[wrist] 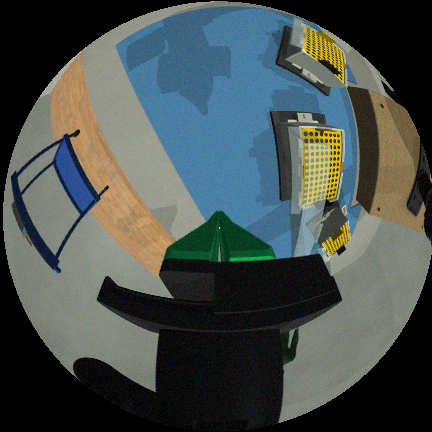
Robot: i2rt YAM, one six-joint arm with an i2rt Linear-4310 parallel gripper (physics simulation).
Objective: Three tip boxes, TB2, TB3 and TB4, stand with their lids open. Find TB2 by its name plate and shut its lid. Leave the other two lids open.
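Frame: origin at the arm's base, x ahead, y left, z up, level; millimetres.
Seen in the pictures: gripper, fingertip midpoint: (218,216).
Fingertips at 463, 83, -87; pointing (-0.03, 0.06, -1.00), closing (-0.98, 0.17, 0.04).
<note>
Offsets run from my fingertips to a thing's middle, as dx, dy, dz. "pt": to the spot under its first point. Level surfaces: height alone.
My gripper (218,216) has green fingers that are shut with nothing between them, over the near part of the blue mat. Three tip boxes with yellow perforated racks stand on the right side. One tip box (324,52) is at the upper right, with a dark edge and a pale name plate @[pt -167, -165, -88] (309,75). The middle tip box @[pt -66, -55, +38] (321,166) is the largest in view, with a pale name plate (306,118) at its upper end. The third tip box @[-270, +174, -42] (337,239) is small and partly hidden at the lower right. The plate lettering is too small to read, so I cannot tell which is TB2.
The blue mat @[dz -106] (200,145) lies under the boxes, with a grey strip and wooden edge (107,200) on the left. A blue-framed chair-like object (76,175) stands beyond that edge. A brown board (395,155) is at the right, beside black objects.
</note>
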